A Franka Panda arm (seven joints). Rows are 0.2 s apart.
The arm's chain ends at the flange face. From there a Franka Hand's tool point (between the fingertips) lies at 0.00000 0.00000 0.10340 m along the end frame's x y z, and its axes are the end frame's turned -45 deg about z.
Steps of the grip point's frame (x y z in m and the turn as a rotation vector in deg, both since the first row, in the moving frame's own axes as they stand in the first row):
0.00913, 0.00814, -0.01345, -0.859, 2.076, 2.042
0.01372, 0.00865, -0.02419, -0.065, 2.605, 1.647
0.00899, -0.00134, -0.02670, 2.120, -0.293, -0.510
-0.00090, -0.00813, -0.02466, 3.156, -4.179, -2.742
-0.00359, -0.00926, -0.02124, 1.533, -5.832, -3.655
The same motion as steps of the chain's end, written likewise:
0.00844, 0.00079, -0.01337, 0.861, 2.075, 2.042
0.01237, -0.00039, -0.02408, 1.796, 1.888, 1.647
0.00850, -0.00499, -0.02663, 1.292, -1.706, -0.510
0.00293, -0.00664, -0.02423, -0.723, -5.187, -2.742
0.00011, -0.00978, -0.02067, -3.040, -5.208, -3.655

